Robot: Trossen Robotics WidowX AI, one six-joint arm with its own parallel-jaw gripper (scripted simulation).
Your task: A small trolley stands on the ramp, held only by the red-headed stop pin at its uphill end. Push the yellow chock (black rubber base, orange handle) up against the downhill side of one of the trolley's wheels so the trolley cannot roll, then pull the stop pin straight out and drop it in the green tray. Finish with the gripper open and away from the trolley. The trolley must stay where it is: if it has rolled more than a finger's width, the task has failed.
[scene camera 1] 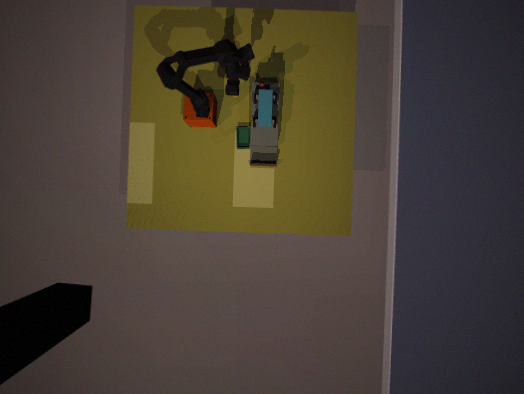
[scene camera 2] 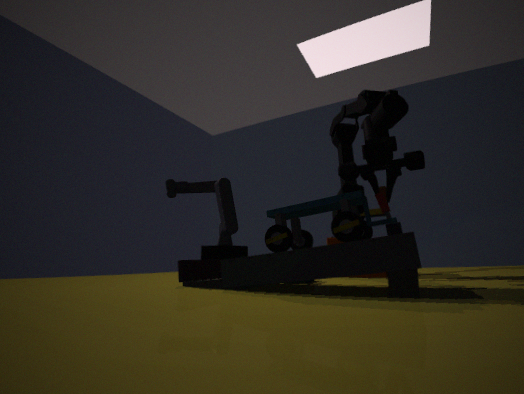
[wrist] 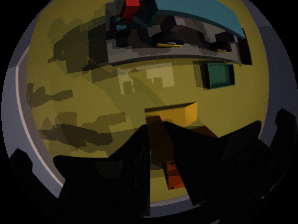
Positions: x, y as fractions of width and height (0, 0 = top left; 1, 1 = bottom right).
Note:
The gripper (scene camera 2: 0.73, 0.51) carries a yellow chock. Further things: a trolley (scene camera 2: 0.53, 0.61).
The trolley shows as well in scene camera 1 (scene camera 1: 0.51, 0.25). The gripper shows as well in the wrist view (wrist: 0.52, 0.57).

